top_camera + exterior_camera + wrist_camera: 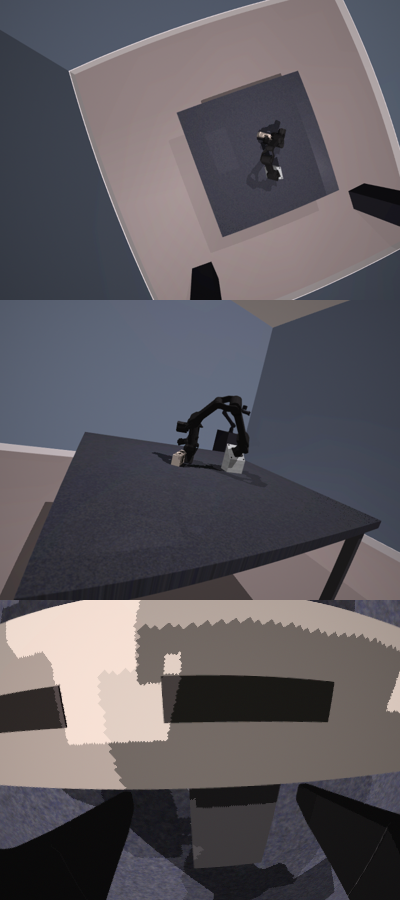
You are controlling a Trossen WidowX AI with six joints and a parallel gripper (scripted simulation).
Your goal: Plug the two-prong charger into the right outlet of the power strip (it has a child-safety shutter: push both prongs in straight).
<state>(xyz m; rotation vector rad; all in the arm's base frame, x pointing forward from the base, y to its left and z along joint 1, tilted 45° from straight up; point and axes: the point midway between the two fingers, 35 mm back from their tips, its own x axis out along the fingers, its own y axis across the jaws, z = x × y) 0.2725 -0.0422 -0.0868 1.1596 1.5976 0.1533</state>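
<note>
The black two-prong charger lies 2 cm ahead of my gripper tip, 1 cm to the right of it and 1 cm above it.
</note>
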